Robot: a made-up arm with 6 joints.
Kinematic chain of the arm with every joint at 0, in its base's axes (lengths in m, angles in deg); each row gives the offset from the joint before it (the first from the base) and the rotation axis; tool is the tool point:
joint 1: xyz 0 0 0.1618 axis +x
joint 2: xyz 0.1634 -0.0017 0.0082 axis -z
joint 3: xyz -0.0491 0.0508 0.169 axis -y
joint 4: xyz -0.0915 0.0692 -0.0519 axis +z
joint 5: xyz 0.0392 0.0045 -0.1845 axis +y
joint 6: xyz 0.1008 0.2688 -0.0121 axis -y
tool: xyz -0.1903 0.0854 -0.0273
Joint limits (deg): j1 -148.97..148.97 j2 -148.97..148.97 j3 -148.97..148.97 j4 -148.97..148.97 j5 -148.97..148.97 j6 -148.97..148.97
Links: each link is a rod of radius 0.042 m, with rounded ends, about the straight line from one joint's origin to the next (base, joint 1, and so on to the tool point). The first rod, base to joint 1, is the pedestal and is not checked.
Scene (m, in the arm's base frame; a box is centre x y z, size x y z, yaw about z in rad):
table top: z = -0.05
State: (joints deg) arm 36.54 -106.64 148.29 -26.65 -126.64 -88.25
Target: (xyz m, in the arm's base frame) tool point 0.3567 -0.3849 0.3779
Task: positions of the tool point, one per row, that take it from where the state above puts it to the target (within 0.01 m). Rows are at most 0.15 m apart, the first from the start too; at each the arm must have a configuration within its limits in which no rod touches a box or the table.
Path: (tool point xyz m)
1: -0.3207 -0.3487 0.4172
2: -0.2390 -0.4479 0.3674
3: -0.1254 -0.5190 0.3323
4: 0.0082 -0.5515 0.3164
5: 0.1453 -0.5392 0.3209
6: 0.2673 -0.4815 0.3435
7: 0.3567 -0.3849 0.3779

